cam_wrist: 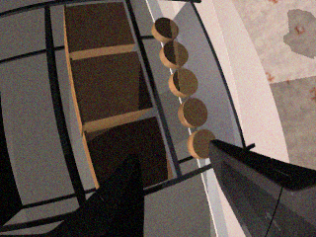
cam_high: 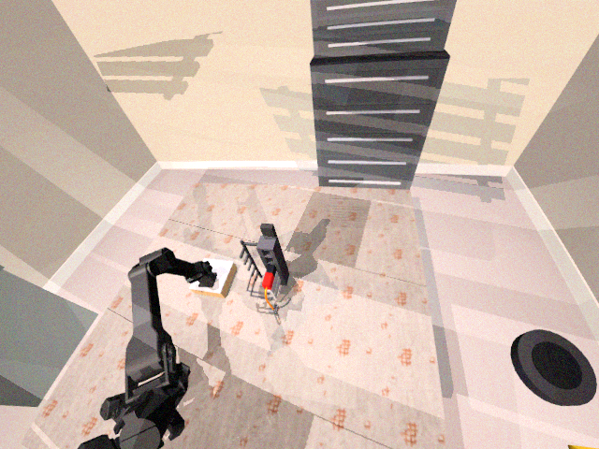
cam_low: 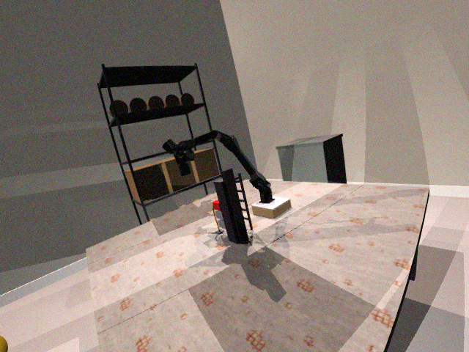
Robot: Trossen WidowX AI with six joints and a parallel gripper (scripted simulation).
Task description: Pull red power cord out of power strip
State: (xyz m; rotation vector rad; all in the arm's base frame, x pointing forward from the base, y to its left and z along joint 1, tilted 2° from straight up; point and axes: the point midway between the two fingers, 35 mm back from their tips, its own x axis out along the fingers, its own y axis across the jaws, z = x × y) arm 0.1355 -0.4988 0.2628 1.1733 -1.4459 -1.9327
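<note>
Right now my gripper tip is 17 cm short of the red plug, 50 cm to the right of it and 16 cm above it.
</note>
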